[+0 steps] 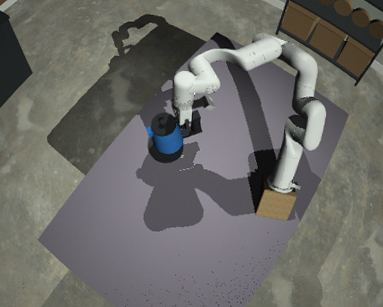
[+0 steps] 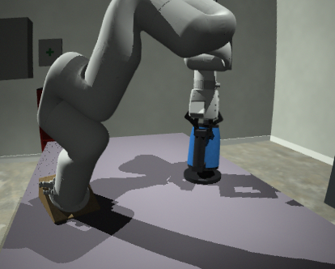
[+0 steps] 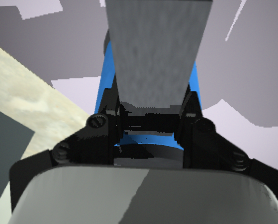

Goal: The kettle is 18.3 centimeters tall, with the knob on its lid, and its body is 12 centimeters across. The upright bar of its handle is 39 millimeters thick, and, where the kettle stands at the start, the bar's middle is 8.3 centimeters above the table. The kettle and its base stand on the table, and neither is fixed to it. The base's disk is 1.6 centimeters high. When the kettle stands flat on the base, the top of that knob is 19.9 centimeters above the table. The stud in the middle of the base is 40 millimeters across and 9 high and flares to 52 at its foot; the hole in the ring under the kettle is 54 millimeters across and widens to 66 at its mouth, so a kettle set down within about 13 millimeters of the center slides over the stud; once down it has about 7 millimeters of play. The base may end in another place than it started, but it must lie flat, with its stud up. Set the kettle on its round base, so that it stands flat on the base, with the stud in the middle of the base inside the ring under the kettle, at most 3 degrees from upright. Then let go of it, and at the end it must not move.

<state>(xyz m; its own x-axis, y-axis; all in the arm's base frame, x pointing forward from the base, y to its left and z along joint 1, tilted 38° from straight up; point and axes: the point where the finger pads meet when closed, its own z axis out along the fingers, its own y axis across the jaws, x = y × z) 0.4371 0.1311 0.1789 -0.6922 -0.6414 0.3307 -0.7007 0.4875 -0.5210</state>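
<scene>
Right now my hand is 5 cm above the blue kettle, 2 cm to the right of it and 2 cm short of it. Round my hand: round black base 18 cm below, 5 cm to the left, 4 cm ahead.
</scene>
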